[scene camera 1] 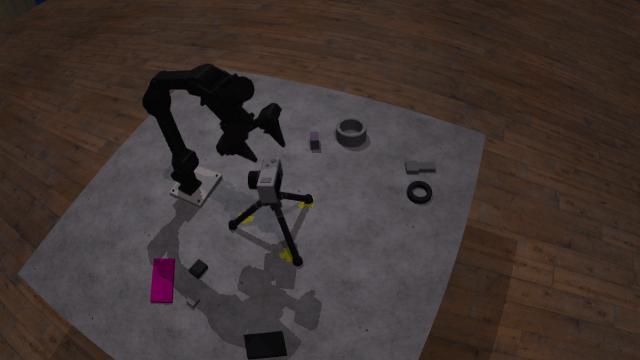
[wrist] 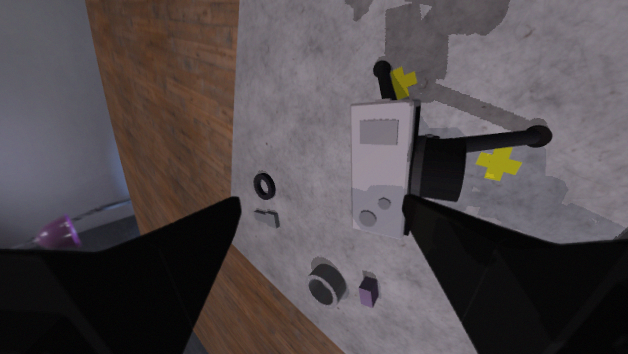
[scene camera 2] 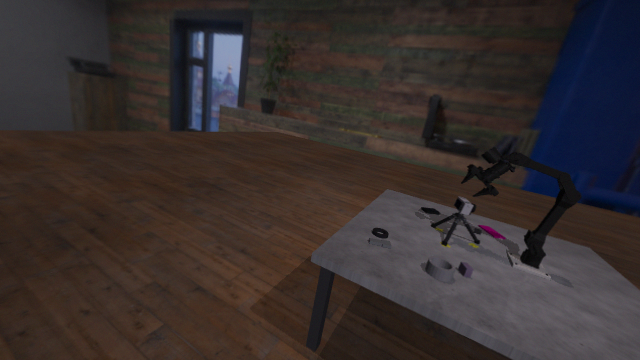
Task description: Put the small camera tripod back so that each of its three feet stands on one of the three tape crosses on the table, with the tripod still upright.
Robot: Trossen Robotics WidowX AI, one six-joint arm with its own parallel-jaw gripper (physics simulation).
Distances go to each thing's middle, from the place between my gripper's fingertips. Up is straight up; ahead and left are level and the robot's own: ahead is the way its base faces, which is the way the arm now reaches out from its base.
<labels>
Now: the tape cross (wrist: pixel 499 162) 280 mm below my hand, 110 mm behind it and 30 mm to the right of it.
</labels>
